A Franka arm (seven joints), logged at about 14 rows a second.
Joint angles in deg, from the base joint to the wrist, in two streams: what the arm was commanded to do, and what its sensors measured. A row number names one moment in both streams.
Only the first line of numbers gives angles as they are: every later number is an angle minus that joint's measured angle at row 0.
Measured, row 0: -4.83, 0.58, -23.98, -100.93, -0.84, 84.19, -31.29
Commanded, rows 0 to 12: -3.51, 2.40, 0.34, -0.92, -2.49, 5.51, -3.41; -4.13, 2.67, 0.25, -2.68, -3.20, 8.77, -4.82; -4.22, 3.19, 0.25, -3.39, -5.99, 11.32, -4.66; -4.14, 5.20, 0.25, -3.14, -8.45, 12.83, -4.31; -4.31, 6.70, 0.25, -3.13, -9.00, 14.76, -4.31; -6.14, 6.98, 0.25, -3.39, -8.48, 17.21, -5.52; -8.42, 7.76, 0.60, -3.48, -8.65, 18.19, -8.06; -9.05, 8.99, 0.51, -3.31, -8.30, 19.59, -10.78; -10.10, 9.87, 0.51, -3.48, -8.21, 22.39, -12.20; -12.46, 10.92, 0.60, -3.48, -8.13, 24.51, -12.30; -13.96, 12.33, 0.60, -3.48, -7.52, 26.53, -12.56; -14.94, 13.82, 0.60, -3.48, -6.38, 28.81, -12.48; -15.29, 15.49, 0.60, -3.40, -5.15, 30.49, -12.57
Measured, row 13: -13.80, 12.58, -0.06, -4.07, -7.14, 27.64, -11.56
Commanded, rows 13 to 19: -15.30, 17.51, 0.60, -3.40, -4.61, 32.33, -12.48; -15.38, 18.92, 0.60, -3.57, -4.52, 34.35, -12.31; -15.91, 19.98, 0.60, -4.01, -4.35, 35.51, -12.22; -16.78, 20.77, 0.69, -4.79, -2.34, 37.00, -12.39; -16.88, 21.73, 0.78, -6.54, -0.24, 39.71, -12.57; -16.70, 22.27, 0.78, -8.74, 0.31, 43.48, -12.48; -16.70, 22.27, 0.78, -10.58, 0.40, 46.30, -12.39
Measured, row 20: -15.82, 22.57, 0.12, -7.28, -0.87, 41.57, -11.93
